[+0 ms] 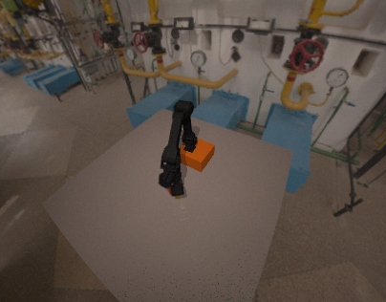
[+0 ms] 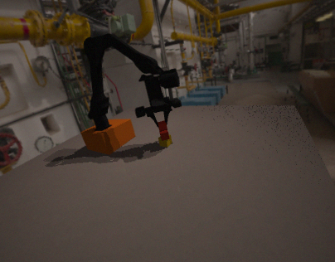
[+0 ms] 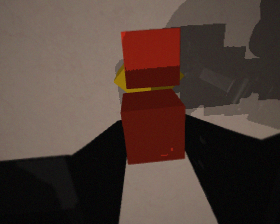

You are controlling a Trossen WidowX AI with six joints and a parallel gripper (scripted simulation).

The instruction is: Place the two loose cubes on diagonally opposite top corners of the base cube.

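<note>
My gripper tip is now 10 mm short of the yellow base cube, 20 mm to the left of it and 60 mm above it.
</note>
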